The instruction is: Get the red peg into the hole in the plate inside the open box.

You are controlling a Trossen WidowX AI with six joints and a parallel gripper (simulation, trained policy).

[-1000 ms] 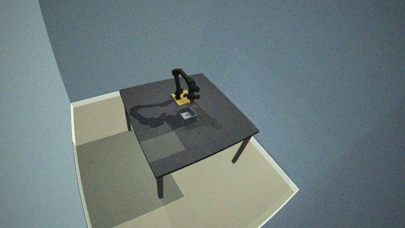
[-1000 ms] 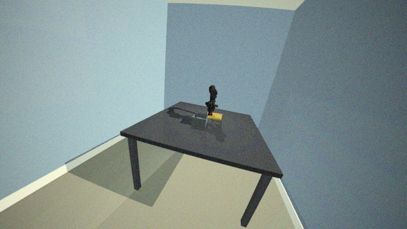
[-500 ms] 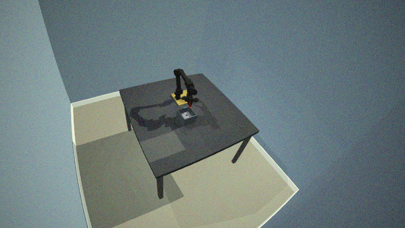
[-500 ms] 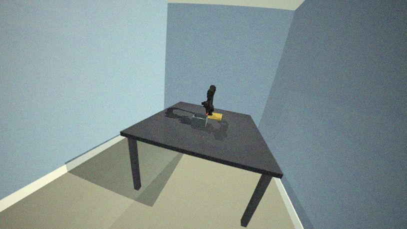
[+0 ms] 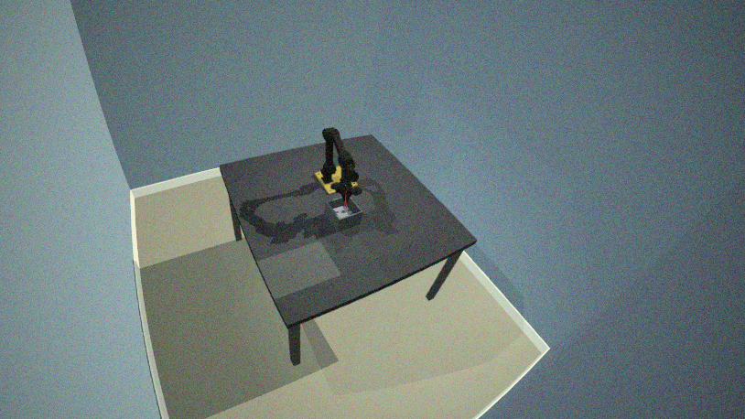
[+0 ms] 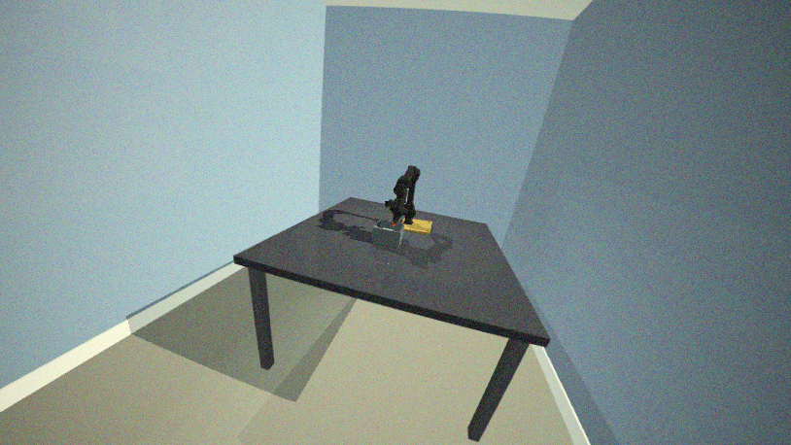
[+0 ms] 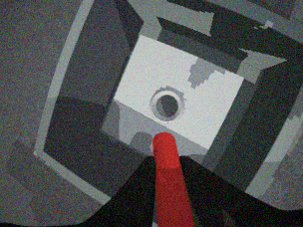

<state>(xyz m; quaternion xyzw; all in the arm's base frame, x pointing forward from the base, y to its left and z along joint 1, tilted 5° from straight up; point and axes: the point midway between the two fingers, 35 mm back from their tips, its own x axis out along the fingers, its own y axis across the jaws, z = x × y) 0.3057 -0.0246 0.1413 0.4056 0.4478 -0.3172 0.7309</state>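
The red peg lies 1 cm behind my gripper tip and 2 cm above it. From my gripper tip the other things lie so: grey box: 2 cm ahead, 2 cm to the right, 8 cm below; plate: 2 cm ahead, 2 cm to the right, 6 cm below.
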